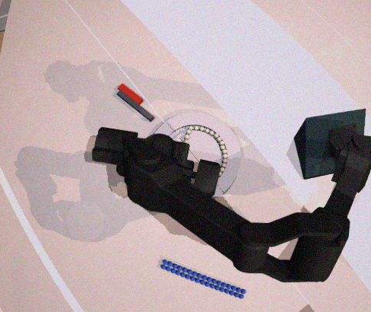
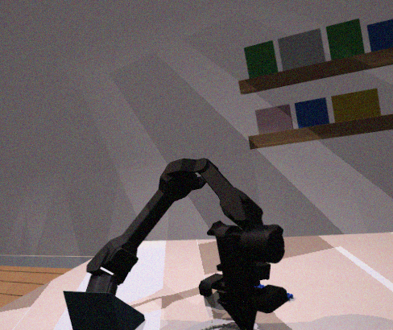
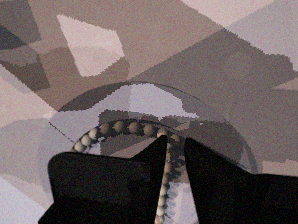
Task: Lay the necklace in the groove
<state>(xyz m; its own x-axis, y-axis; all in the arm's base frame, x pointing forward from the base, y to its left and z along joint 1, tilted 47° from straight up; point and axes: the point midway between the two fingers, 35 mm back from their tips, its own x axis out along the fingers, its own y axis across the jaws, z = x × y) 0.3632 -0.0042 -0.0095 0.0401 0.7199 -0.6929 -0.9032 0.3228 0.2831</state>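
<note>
My gripper tip is now 50 mm past the round bead board, 40 mm to the left of it and 10 mm above it. The rest, counted from my gripper tip: small beige cube: 150 mm to the left, 130 mm behind; grey block: 210 mm to the right, 60 mm ahead, 10 mm below.
</note>
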